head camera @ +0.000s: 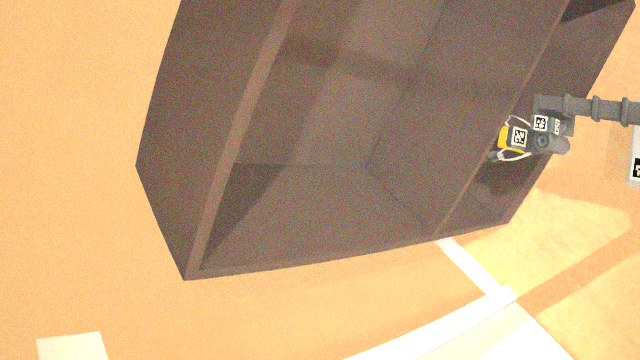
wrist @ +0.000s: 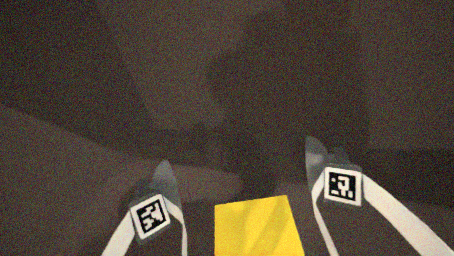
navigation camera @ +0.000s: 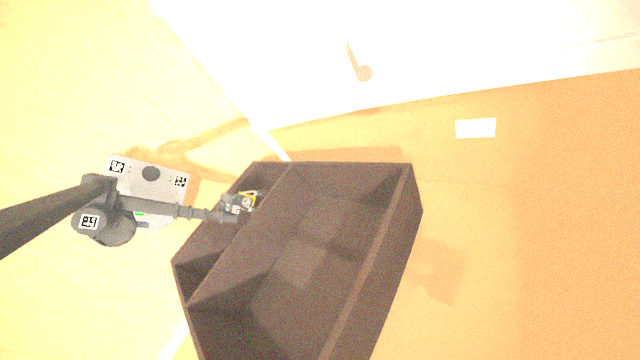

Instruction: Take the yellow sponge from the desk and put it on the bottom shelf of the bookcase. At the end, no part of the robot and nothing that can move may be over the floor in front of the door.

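Places are measured from the robot's base along level axes (x ahead, y left, z up), in metres.
Where they show: gripper, fingertip midpoint: [navigation camera: 258, 202]; robot's base, origin of the base link: [navigation camera: 151, 172].
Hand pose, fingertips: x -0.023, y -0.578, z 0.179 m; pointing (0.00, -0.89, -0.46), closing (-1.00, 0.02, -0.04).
Each offset is from my fingertips to the top centre of the thing. "*": to the spot under its first point. Level surfaces: height alone.
The yellow sponge {dx +0.001, dy +0.059, dz -0.034 m} [head camera: 503, 136] [navigation camera: 253, 199] [wrist: 257, 227] is in the low compartment of the dark brown bookcase [head camera: 240, 135] [navigation camera: 412, 200], over the bottom shelf {dz -0.079 m} [head camera: 575, 55] [navigation camera: 215, 230]. My gripper [head camera: 500, 137] [navigation camera: 256, 200] [wrist: 239, 166] is open around the sponge. In the wrist view both fingertips stand beyond the sponge's far edge, with a gap on each side. The sponge's near part is cut off by the frame. Its underside is hidden, so its contact with the shelf cannot be made out.
The bookcase's middle board [head camera: 462, 192] [navigation camera: 240, 232] borders the low compartment. The extended arm [head camera: 607, 107] [navigation camera: 150, 206] reaches in from my base [navigation camera: 170, 192]. The white door [navigation camera: 310, 70], with a handle {* dx +0.511, dy +0.184, dz +0.753 m} [navigation camera: 364, 73], is beyond the bookcase's end. A white plate {dx +0.423, dy -0.085, dz +1.098 m} [head camera: 70, 346] [navigation camera: 475, 128] is on the wall.
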